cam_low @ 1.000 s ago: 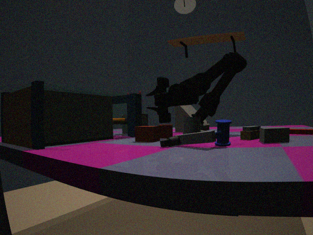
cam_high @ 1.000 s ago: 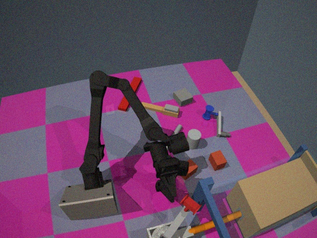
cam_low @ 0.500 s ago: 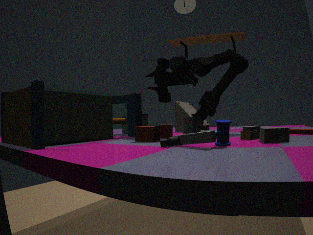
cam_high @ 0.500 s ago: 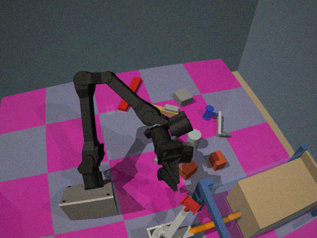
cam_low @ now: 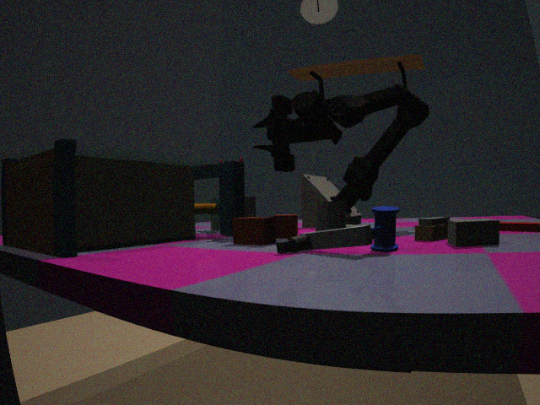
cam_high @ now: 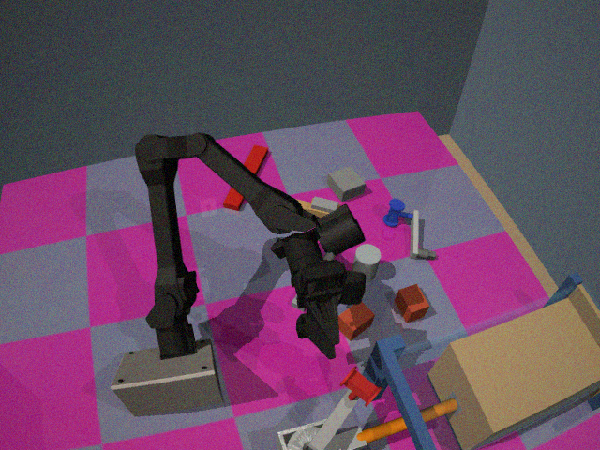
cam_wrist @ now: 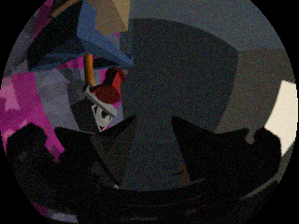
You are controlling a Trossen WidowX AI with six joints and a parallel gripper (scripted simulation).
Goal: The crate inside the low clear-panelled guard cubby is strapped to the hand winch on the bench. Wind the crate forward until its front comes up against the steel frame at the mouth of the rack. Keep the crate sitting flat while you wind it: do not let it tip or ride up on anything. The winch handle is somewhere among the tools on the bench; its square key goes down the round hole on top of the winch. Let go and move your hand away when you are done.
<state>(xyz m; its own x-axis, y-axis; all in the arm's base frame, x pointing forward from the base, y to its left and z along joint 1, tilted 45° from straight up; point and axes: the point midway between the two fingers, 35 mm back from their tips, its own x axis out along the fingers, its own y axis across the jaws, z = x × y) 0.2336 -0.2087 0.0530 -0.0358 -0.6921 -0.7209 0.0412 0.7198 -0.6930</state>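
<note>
The winch handle with red hub is 6 cm to the right of my gripper tip and 11 cm below it. The rest, counted from my gripper tip: winch (7 cm behind, 11 cm to the right, 20 cm below); then blue steel frame (11 cm ahead, 10 cm to the right, 13 cm below); then red knob (4 cm ahead, 4 cm to the right, 9 cm below).
</note>
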